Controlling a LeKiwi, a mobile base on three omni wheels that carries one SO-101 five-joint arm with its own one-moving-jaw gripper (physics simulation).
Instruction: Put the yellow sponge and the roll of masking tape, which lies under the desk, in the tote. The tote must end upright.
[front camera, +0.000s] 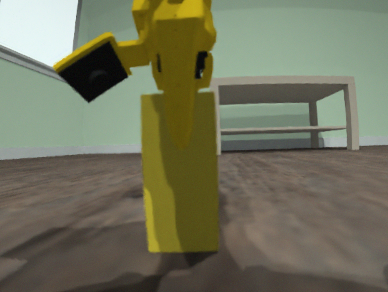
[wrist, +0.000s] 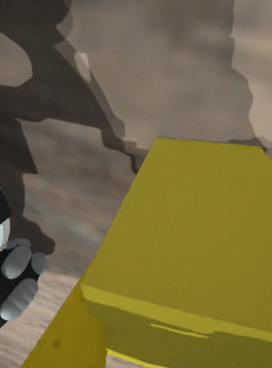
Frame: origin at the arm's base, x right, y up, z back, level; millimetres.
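Seen in the pictures: end effector, tool point: (front camera: 181, 140) (wrist: 123, 250).
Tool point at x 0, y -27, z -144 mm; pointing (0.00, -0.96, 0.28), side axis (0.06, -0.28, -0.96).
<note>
A point is followed by its place in that frame.
The yellow sponge (front camera: 192, 200) {x 5, y -59, z -144 mm} (wrist: 195, 215) {x -20, y -27, z -167 mm} stands on end at the gripper, just in front of the base. In the wrist view it fills the lower right, against the jaw at the lower left. My gripper (front camera: 182, 142) (wrist: 175, 280) is shut on the sponge. One jaw lies along the sponge's near face in the front view; the other jaw is hidden behind the sponge. The sponge's lower end is close to the floor; I cannot tell whether it touches. The roll of masking tape and the tote do not show in either view.
A pale desk (front camera: 285, 80) {x 592, y 329, z -1004 mm} with a low shelf stands at the back right, against the green wall (front camera: 280, 35) {x 959, y 1019, z -1587 mm}. A window (front camera: 35, 25) {x -1311, y 1080, z -1369 mm} is at the upper left. One of my base's wheels (wrist: 17, 280) shows at the left edge of the wrist view. Shadows cross the wood floor (front camera: 300, 210) {x 101, y -90, z -188 mm}.
</note>
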